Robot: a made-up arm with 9 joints. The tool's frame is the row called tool. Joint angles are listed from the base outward.
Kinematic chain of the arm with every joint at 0, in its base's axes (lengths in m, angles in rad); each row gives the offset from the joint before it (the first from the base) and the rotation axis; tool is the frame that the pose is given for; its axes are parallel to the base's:
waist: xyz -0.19 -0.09 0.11 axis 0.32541 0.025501 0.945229
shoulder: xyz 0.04 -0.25 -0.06 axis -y
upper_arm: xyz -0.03 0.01 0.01 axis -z
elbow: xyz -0.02 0.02 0 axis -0.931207 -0.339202 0.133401
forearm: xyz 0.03 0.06 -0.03 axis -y
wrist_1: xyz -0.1 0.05 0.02 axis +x
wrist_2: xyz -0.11 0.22 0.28 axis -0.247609 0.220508 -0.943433
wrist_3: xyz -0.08 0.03 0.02 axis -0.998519 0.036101 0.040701
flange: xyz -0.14 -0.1 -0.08 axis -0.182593 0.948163 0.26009
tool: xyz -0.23 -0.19 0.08
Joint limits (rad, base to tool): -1.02..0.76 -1.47..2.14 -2.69..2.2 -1.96..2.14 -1..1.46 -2.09..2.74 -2.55..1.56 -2.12..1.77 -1.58..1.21
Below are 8 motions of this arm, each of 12 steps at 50 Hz.
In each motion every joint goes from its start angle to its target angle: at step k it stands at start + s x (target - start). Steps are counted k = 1, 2, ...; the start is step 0. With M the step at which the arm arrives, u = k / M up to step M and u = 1 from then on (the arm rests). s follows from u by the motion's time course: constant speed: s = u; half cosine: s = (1 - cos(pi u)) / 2; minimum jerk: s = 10 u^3 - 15 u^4 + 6 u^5.
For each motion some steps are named. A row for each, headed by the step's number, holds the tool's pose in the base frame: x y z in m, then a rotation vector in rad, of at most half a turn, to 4 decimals.
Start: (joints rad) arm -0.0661 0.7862 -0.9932 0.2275 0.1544 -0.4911 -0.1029 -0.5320 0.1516
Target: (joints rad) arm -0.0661 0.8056 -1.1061 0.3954 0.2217 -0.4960 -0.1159 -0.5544 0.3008
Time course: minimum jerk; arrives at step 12
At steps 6, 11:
6: -0.4865 -0.7976 -0.2847 -0.7621 -0.8507 1.0393
11: -0.4322 -0.8207 -0.2724 -0.8911 -0.8794 1.0782

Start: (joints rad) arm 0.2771 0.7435 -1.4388 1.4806 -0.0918 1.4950 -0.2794 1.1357 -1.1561
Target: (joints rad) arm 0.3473 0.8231 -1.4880 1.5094 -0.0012 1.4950 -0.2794 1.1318 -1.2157
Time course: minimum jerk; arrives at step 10
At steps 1, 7, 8, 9, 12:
1: 0.1640 -0.7512 0.2508 -0.5011 2.0664 -2.1060
7: 0.2035 -0.6842 0.2858 -0.5437 1.8545 -2.0112
8: 0.2071 -0.6755 0.2905 -0.5475 1.8277 -1.9994
9: 0.2087 -0.6714 0.2927 -0.5492 1.8151 -1.9939
12: 0.2089 -0.6707 0.2931 -0.5495 1.8129 -1.9929

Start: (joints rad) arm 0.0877 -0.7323 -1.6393 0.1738 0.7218 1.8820 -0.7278 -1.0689 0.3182
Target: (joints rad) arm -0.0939 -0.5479 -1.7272 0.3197 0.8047 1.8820 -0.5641 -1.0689 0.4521
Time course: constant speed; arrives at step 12
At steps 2, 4, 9, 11, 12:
2: -0.4623 -0.5657 -0.1726 -1.6005 -0.4479 -0.5753
4: -0.4592 -0.5545 -0.1969 -1.5781 -0.4627 -0.6571
9: -0.4408 -0.5281 -0.2519 -1.5156 -0.5048 -0.8571
11: -0.4296 -0.5186 -0.2713 -1.4880 -0.5239 -0.9349
12: -0.4233 -0.5141 -0.2803 -1.4737 -0.5339 -0.9734

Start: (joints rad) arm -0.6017 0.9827 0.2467 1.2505 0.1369 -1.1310 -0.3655 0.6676 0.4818
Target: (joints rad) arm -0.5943 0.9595 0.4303 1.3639 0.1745 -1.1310 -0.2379 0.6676 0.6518
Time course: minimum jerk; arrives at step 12
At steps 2, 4, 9, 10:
2: 0.0504 -0.2692 -0.6475 2.0184 -0.5219 1.8410
4: 0.0682 -0.2856 -0.6448 1.9477 -0.5390 1.8733
9: 0.1244 -0.3553 -0.6303 1.6721 -0.5919 1.9672
10: 0.1286 -0.3625 -0.6287 1.6453 -0.5958 1.9738

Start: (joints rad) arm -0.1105 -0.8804 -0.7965 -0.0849 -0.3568 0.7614 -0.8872 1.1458 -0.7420
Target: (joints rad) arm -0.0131 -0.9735 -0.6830 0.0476 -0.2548 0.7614 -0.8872 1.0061 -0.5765
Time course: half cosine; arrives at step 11
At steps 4, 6, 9, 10, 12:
4: -0.1495 -0.7665 0.1541 0.9399 -0.1364 0.4330
6: -0.1438 -0.7664 0.1639 0.9328 -0.1001 0.4648
9: -0.1350 -0.7654 0.1756 0.9233 -0.0537 0.5083
10: -0.1333 -0.7651 0.1775 0.9217 -0.0457 0.5161
12: -0.1327 -0.7650 0.1781 0.9211 -0.0430 0.5188

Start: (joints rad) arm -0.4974 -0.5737 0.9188 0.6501 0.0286 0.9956 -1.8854 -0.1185 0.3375
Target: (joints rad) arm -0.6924 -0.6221 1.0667 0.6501 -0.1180 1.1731 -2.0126 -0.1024 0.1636
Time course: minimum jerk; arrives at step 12
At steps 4, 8, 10, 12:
4: -0.2398 -0.4810 0.1254 0.1354 -0.1905 0.6064
8: -0.2980 -0.4958 0.1069 0.0935 -0.3638 0.3884
10: -0.3159 -0.4985 0.1024 0.0707 -0.4161 0.3257
12: -0.3196 -0.4989 0.1016 0.0655 -0.4267 0.3132

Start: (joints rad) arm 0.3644 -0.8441 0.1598 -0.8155 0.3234 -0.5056 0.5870 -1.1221 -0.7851
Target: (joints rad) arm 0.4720 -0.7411 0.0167 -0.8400 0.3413 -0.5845 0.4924 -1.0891 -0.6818
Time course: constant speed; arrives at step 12
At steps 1, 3, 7, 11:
1: -0.3841 0.3897 0.5121 0.2856 -0.1487 -1.3698
3: -0.4153 0.3610 0.5293 0.3301 -0.1145 -1.3171
7: -0.4742 0.2975 0.5587 0.4146 -0.0471 -1.2078
11: -0.5273 0.2265 0.5811 0.4935 0.0186 -1.0937

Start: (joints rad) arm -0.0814 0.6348 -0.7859 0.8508 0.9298 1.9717 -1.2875 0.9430 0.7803
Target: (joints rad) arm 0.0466 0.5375 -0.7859 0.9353 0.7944 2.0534 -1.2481 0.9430 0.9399
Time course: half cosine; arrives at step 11
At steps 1, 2, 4, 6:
1: 0.2258 -0.5259 0.2875 -0.1128 -1.6718 2.4278
2: 0.2289 -0.5271 0.2852 -0.1161 -1.6642 2.4222
4: 0.2399 -0.5310 0.2768 -0.1278 -1.6356 2.4035
6: 0.2538 -0.5351 0.2661 -0.1431 -1.5963 2.3817

